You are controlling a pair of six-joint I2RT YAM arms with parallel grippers.
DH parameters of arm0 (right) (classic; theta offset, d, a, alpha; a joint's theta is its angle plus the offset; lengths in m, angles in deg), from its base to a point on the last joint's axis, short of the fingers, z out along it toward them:
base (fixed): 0 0 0 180
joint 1: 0 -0.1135 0.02 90
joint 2: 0 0 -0.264 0
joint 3: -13.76 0 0.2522 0
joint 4: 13.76 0 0.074 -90
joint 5: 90 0 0 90
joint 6: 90 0.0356 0 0
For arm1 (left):
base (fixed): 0 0 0 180
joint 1: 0 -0.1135 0.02 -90
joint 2: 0 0 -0.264 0
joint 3: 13.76 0 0.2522 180
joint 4: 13.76 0 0.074 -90
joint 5: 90 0 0 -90
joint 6: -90 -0.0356 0 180
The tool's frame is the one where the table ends.
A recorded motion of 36 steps. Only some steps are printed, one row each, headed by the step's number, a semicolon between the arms.
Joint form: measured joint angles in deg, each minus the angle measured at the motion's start. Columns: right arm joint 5, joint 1, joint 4, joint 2, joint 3, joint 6; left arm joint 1, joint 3, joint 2, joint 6, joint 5, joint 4.
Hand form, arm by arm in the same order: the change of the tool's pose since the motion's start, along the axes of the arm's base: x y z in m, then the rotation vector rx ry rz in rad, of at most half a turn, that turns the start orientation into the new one. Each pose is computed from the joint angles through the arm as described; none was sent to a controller.
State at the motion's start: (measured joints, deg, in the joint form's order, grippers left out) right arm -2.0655 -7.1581 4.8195 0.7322 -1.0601 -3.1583; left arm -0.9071 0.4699 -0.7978 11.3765 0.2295 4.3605
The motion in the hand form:
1: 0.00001 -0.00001 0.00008 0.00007 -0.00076 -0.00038; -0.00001 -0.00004 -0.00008 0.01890 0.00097 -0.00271
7: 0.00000 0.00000 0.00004 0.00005 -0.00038 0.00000; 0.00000 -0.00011 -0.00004 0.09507 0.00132 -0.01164
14: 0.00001 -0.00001 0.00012 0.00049 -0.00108 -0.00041; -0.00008 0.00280 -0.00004 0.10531 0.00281 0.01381
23: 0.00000 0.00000 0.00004 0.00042 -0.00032 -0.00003; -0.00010 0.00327 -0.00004 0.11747 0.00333 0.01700
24: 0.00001 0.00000 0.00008 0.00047 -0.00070 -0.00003; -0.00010 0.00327 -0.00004 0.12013 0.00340 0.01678
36: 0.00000 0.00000 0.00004 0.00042 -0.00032 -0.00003; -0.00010 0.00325 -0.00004 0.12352 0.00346 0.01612
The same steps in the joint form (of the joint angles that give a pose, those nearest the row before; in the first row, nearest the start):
1: 0.02 0.00 -0.05 0.00 0.00 0.00; 0.00 0.00 0.00 -1.09 0.07 0.05
7: 0.00 0.00 -0.02 0.00 0.00 0.00; -0.02 0.00 0.00 -5.49 0.24 0.02
14: 0.02 0.00 -0.06 0.00 0.00 0.02; -1.53 0.00 0.00 -6.08 0.24 0.02
23: 0.00 0.00 -0.02 0.00 0.00 0.02; -1.77 0.00 0.00 -6.78 0.24 0.02
24: 0.00 0.00 -0.05 0.00 0.00 0.02; -1.77 0.00 0.00 -6.93 0.24 0.02
36: 0.00 0.00 -0.02 0.00 0.00 0.02; -1.77 0.00 0.00 -7.13 0.26 0.02

